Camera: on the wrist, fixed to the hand. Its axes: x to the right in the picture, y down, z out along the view.
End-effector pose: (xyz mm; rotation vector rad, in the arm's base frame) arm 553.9 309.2 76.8 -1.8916 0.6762 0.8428
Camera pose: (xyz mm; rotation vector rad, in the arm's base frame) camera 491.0 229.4 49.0 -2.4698 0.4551 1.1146
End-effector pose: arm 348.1 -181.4 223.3 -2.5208 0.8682 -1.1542
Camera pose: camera 270.1 -250.3 206.8 2.4221 -1.1605 0.8493
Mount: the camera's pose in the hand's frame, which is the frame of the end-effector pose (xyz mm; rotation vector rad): -8.4 94.7 -45.4 -0.6334 0.0356 -0.0007
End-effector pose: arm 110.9 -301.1 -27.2 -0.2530 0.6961 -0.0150
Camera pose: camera 68.9 -218.7 -77.7 -0.8616 0.7221 0.2039
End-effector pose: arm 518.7 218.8 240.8 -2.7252 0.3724 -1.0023
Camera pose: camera 467.4 126.8 242.7 2.5498 -0.6404 0.8444
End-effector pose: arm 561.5 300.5 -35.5 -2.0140 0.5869 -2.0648
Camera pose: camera 504.5 225.0 -81.9 1.9428 -1.1892 1.7906
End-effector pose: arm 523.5 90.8 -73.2 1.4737 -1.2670 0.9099
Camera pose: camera 431.1 136.2 -51.1 0.9498 -1.3634 0.4606
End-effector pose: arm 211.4 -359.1 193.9 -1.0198 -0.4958 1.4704
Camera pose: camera 193.3 -396.7 97.2 -1.5311 -0.9709 1.3135
